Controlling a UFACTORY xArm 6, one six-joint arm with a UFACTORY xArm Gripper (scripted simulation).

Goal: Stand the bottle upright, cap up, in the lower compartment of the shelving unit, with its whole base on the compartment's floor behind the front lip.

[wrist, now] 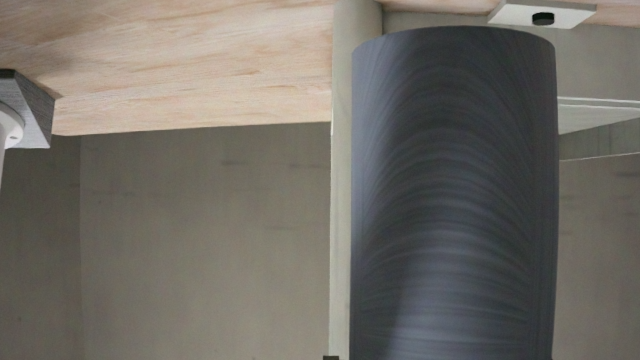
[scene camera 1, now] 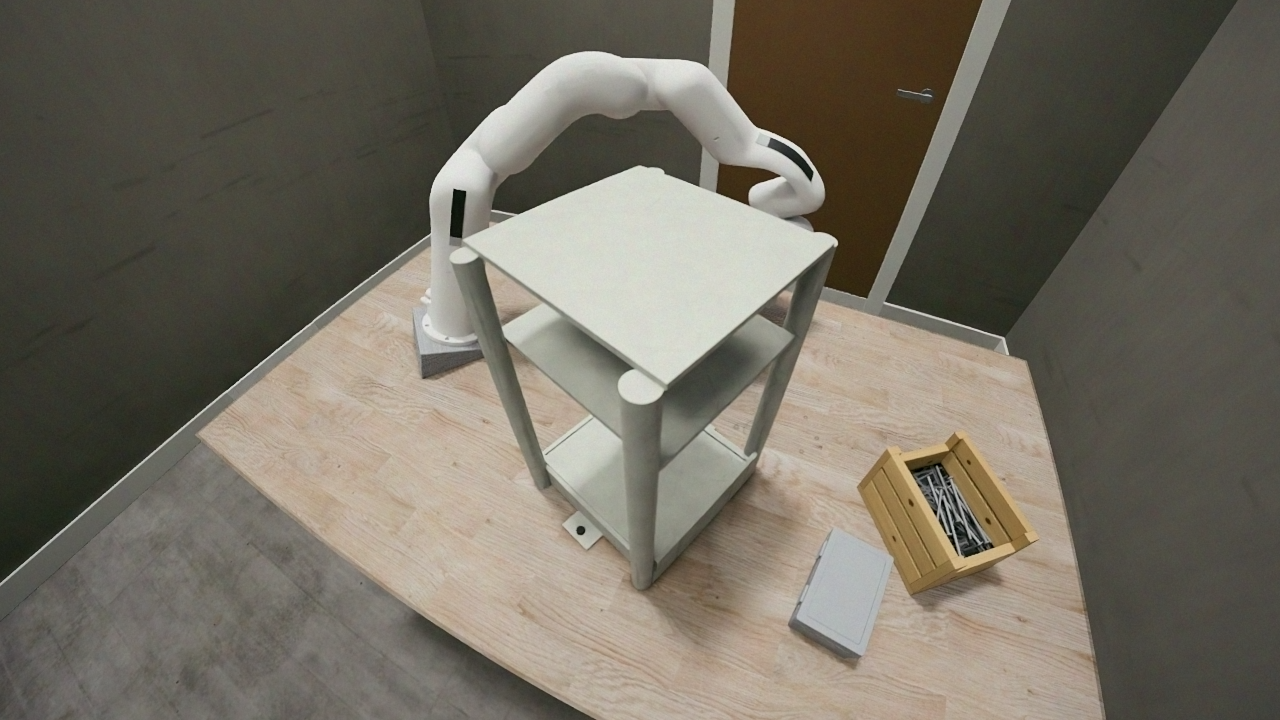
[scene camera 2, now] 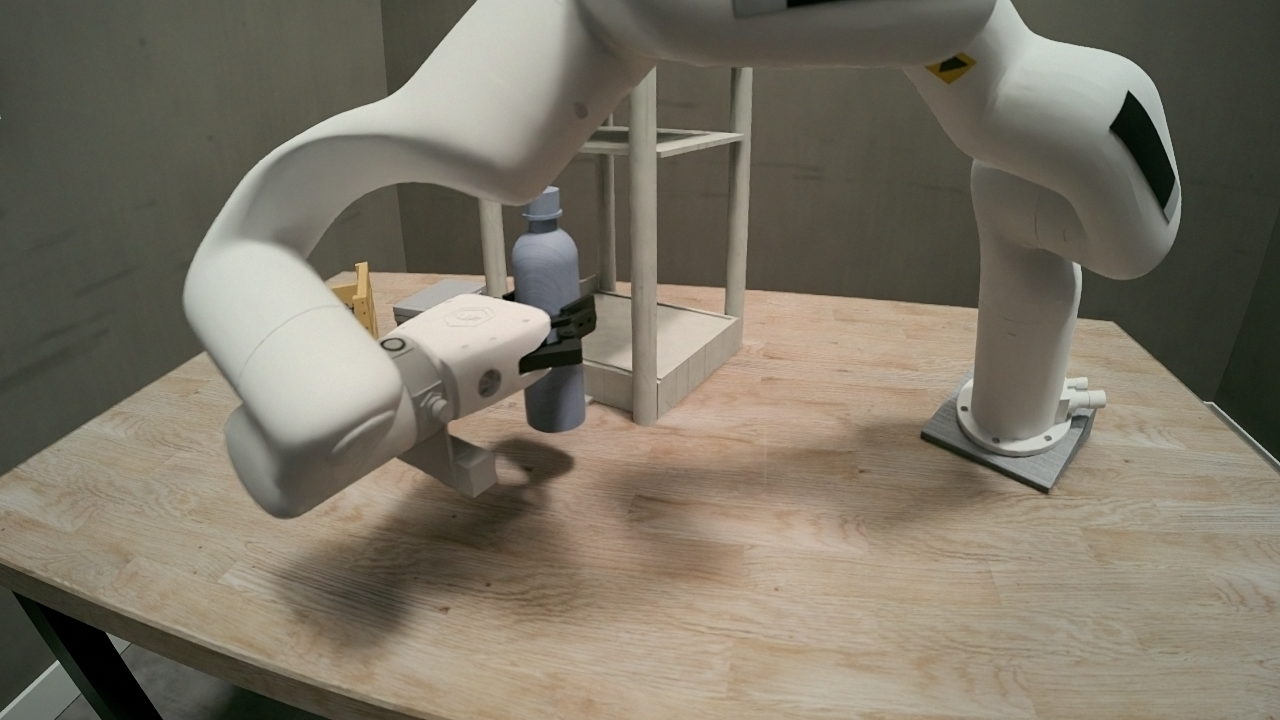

Labels:
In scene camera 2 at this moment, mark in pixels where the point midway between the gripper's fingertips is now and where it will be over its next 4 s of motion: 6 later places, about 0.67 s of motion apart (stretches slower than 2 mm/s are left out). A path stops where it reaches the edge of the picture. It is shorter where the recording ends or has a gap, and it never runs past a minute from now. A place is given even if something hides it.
My gripper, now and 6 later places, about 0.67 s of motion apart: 564, 304; 582, 294; 568, 291; 528, 283; 516, 281; 521, 279; 542, 270

